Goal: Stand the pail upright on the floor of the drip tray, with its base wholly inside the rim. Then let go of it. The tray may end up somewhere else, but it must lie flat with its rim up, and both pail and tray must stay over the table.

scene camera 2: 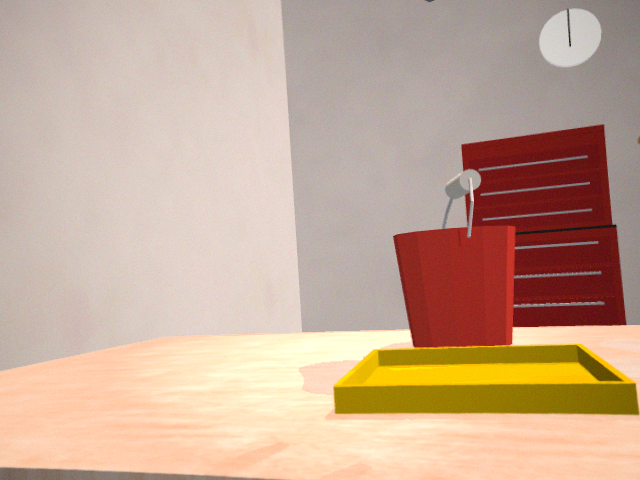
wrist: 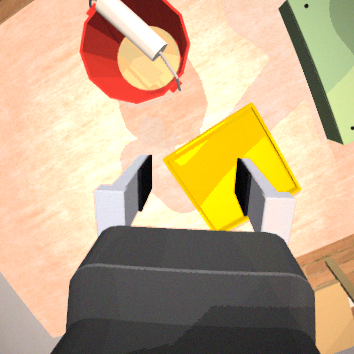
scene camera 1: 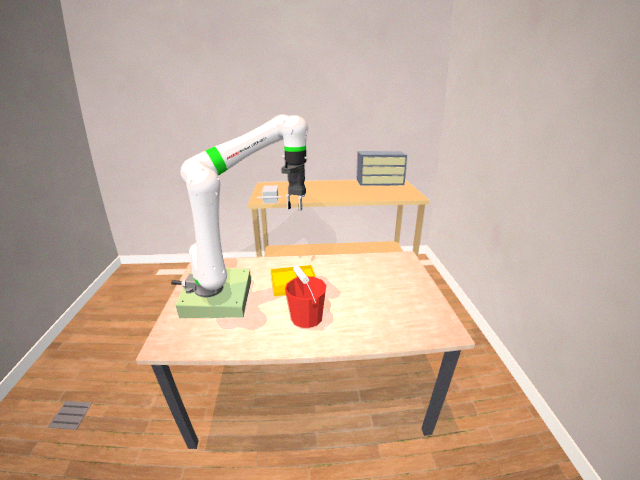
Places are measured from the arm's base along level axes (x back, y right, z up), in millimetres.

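Pixels of known places: gripper, fingertip midpoint: (wrist: 193,173) (scene camera 1: 294,209).
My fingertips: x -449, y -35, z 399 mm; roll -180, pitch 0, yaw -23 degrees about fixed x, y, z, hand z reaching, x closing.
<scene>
Ahead of a thing's pixels: the offset from my fingertips to its top centre. "spot": to the spot under its first point. Level surfaces: height alone.
A red pail (scene camera 1: 306,308) (scene camera 2: 460,289) (wrist: 102,65) stands upright on the table, beside the tray and outside it. Its wire handle with a white grip @(spot: dy +181, dx -29, dz -222 mm) (scene camera 1: 300,274) (scene camera 2: 462,183) (wrist: 132,29) stands raised above the pail's mouth. The yellow drip tray @(dy -160, dx +37, dz -457 mm) (scene camera 1: 279,283) (scene camera 2: 485,399) (wrist: 220,165) lies flat with its rim up; in scene camera 1 the pail hides part of it. My gripper (scene camera 1: 295,205) (wrist: 193,173) is open and empty, pointing down high above the table. In the wrist view the tray shows below and between the fingers, and the pail lies beyond them at the upper left.
The table @(dz -482 mm) (scene camera 1: 382,310) (scene camera 2: 180,392) bears the pail, the tray and the green base plate (scene camera 1: 211,308) (wrist: 320,65) of the arm at its left. Behind stands a wooden bench (scene camera 1: 330,193) with a drawer cabinet (scene camera 1: 383,168) and a small grey object (scene camera 1: 269,194). A red tool chest (scene camera 2: 558,268) stands beyond the table.
</scene>
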